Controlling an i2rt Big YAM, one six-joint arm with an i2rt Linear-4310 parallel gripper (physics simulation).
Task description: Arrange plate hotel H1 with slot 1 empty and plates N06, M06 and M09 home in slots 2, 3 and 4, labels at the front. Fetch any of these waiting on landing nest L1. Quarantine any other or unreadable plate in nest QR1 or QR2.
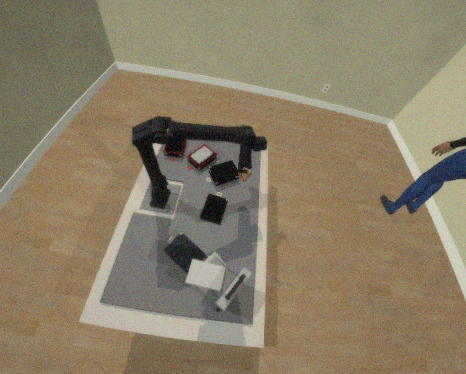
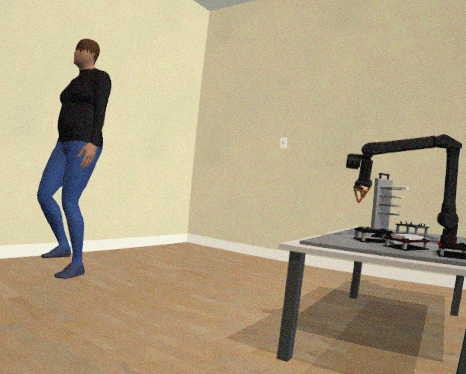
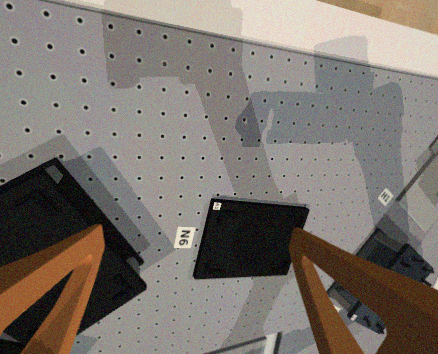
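Pixels of known places: gripper, fingertip midpoint: (image 1: 243, 175) (image 2: 360, 200) (image 3: 201, 236); arm's base, origin of the base link: (image 1: 160, 198).
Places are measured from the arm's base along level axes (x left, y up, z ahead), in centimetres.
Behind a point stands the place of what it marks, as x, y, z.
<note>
My gripper (image 1: 244, 175) {15.6, 18.7, 44.1} (image 2: 360, 194) {15.6, 18.7, 44.1} (image 3: 201, 236) {15.6, 18.7, 44.1} is open and empty, high above the table, beside the black landing nest L1 (image 1: 224, 172) {24.2, 5.6, 33.0} (image 3: 35, 215) {26.1, 5.6, 39.0}; whether L1 holds a plate is too dark to tell. A black rectangular unit (image 1: 214, 208) {0.4, 1.8, 32.1} (image 3: 250, 240) {1.5, 1.8, 32.5} with a small corner tag lies beside the N6 label (image 3: 184, 237) {11.1, 0.7, 32.9}. Plate hotel H1 (image 1: 234, 289) {-41.6, 36.6, 45.3} (image 2: 383, 205) is a grey tower with thin shelves; no plates can be made out on them. One red-edged nest (image 1: 202, 164) {27.2, 4.9, 18.2} bears a white-topped plate (image 1: 202, 155) {33.4, 6.1, 16.6}. Another red-edged nest (image 1: 175, 146) {37.2, 4.7, -2.9} is dark and partly hidden under the arm.
A dark flat unit (image 1: 185, 251) {-27.4, 6.6, 23.5} (image 3: 385, 250) {-30.7, 1.1, 27.8} stands near H1. A white panel (image 1: 205, 274) {-38.1, 29.0, 35.4} juts from the hotel. The arm's base (image 1: 160, 197) {-4.1, 10.4, 3.3} stands at the table's side. A person (image 1: 435, 175) (image 2: 82, 130) is on the floor away from the table.
</note>
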